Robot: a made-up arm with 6 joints. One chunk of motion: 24 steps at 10 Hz.
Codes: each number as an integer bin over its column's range. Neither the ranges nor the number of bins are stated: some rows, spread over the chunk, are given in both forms.
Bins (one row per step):
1: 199 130 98 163 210 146
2: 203 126 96 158 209 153
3: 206 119 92 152 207 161
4: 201 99 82 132 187 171
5: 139 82 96 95 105 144
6: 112 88 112 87 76 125
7: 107 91 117 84 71 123
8: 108 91 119 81 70 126
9: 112 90 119 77 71 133
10: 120 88 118 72 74 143
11: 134 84 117 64 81 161
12: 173 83 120 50 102 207
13: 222 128 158 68 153 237
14: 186 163 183 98 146 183
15: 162 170 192 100 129 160
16: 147 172 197 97 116 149
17: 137 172 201 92 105 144
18: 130 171 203 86 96 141
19: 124 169 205 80 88 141
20: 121 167 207 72 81 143
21: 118 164 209 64 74 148
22: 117 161 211 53 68 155
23: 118 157 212 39 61 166
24: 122 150 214 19 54 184
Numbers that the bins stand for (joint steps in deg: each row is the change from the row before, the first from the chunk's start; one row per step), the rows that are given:
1: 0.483 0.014 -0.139 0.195 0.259 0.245
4: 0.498 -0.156 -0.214 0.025 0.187 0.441
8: -0.195 -0.200 -0.040 -0.255 -0.180 0.088
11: -0.002 -0.239 -0.049 -0.349 -0.146 0.363
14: 0.386 0.195 0.261 -0.162 0.058 0.535
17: 0.021 0.244 0.346 -0.195 -0.071 0.229
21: -0.121 0.200 0.384 -0.349 -0.168 0.261
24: -0.091 0.124 0.407 -0.596 -0.231 0.543
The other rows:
2: 0.513 -0.008 -0.148 0.167 0.256 0.300
3: 0.535 -0.047 -0.167 0.135 0.249 0.363
5: 0.036 -0.250 -0.148 -0.178 -0.071 0.229
6: -0.165 -0.217 -0.073 -0.222 -0.162 0.080
7: -0.203 -0.200 -0.049 -0.239 -0.177 0.065
9: -0.165 -0.206 -0.040 -0.277 -0.177 0.143
10: -0.106 -0.217 -0.045 -0.305 -0.168 0.222
12: 0.289 -0.244 -0.035 -0.425 -0.080 0.724
13: 0.654 0.003 0.144 -0.327 0.080 0.959
15: 0.207 0.233 0.304 -0.151 0.005 0.355
16: 0.095 0.244 0.327 -0.167 -0.036 0.269
18: -0.031 0.239 0.355 -0.228 -0.099 0.206
19: -0.076 0.228 0.365 -0.261 -0.124 0.206
20: -0.098 0.217 0.374 -0.305 -0.146 0.222
22: -0.128 0.184 0.393 -0.409 -0.187 0.316
23: -0.121 0.162 0.398 -0.486 -0.209 0.402

